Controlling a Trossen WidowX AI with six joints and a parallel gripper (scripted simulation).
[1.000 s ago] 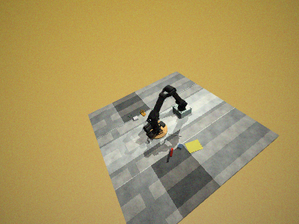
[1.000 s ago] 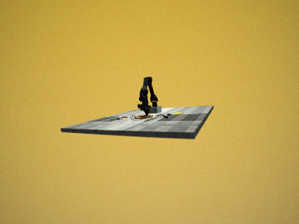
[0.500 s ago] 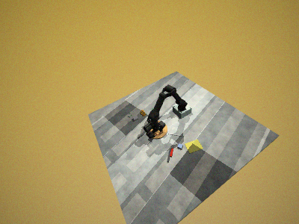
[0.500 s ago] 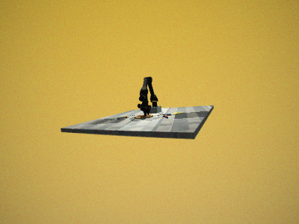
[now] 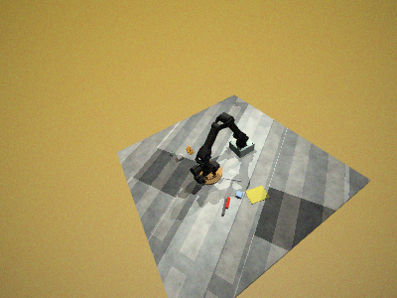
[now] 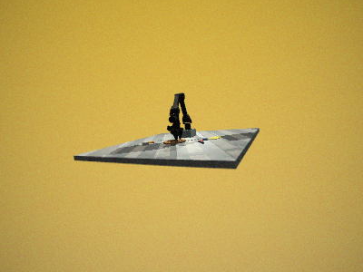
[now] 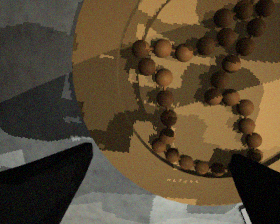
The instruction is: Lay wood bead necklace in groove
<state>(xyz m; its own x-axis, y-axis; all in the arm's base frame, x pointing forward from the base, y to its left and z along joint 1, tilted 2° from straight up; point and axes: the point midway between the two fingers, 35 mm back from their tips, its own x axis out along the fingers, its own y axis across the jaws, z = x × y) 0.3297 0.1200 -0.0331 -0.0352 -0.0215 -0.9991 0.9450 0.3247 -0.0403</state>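
Now: gripper tip 2 cm past the round bead board, 6 cm to the left of it and 1 cm above it. Also, from my gripper tip: thin grey stick (15 cm behind, 7 cm to the left, 2 cm below); red-handled tool (2 cm behind, 21 cm to the left, 2 cm below); small blue block (13 cm behind, 19 cm to the left, 1 cm below).
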